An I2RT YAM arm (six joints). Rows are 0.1 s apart.
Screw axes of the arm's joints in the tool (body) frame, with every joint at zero. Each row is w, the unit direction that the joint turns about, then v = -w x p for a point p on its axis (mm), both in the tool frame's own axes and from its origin. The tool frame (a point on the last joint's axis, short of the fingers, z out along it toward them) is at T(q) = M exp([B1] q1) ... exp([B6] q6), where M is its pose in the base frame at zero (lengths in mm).
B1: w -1 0 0 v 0 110.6 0
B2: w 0 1 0 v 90.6 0 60
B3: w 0 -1 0 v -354.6 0 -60
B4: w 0 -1 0 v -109.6 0 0
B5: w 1 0 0 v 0 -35.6 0
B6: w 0 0 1 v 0 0 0
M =
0 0 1 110.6
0 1 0 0
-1 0 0 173.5
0 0 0 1
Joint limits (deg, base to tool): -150..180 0..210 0..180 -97..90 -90..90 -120..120
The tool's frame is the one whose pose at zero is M.
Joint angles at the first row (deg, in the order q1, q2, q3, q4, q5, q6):
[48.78, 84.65, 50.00, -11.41, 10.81, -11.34]
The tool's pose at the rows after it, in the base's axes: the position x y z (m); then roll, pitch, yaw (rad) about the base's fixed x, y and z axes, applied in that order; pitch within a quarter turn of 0, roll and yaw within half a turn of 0:
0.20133 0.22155 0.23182 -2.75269 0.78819 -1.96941
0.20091 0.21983 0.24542 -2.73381 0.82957 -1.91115
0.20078 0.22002 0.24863 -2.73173 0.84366 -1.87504
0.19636 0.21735 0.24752 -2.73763 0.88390 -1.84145
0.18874 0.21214 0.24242 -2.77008 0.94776 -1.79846
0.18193 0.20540 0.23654 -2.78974 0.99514 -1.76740
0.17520 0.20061 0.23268 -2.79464 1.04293 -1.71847
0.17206 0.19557 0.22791 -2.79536 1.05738 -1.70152
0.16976 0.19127 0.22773 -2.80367 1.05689 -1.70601
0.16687 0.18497 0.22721 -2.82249 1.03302 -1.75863
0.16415 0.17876 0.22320 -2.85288 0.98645 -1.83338
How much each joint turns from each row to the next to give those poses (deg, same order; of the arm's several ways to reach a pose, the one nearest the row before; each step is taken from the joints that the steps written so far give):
[0.00, -4.49, 0.36, -0.10, -2.01, -1.66]
[-0.44, -1.76, 0.88, 0.08, -2.38, -1.85]
[-0.18, -0.35, 0.18, 0.35, -1.84, -1.14]
[0.00, -1.49, -2.10, 2.63, -2.46, -0.36]
[-0.17, -2.28, -3.87, 4.30, -4.92, -0.08]
[-0.35, -2.20, -3.69, 3.53, -3.61, -0.01]
[-0.09, -1.93, -3.07, 3.34, -3.51, -0.17]
[-0.44, -1.15, -2.12, 1.58, -1.50, -0.26]
[-0.35, -1.23, -0.71, -0.69, -0.53, -0.09]
[-0.27, -1.67, -0.53, -2.46, 1.74, 0.61]
[-0.17, -1.15, -0.53, -3.25, 2.55, 0.88]

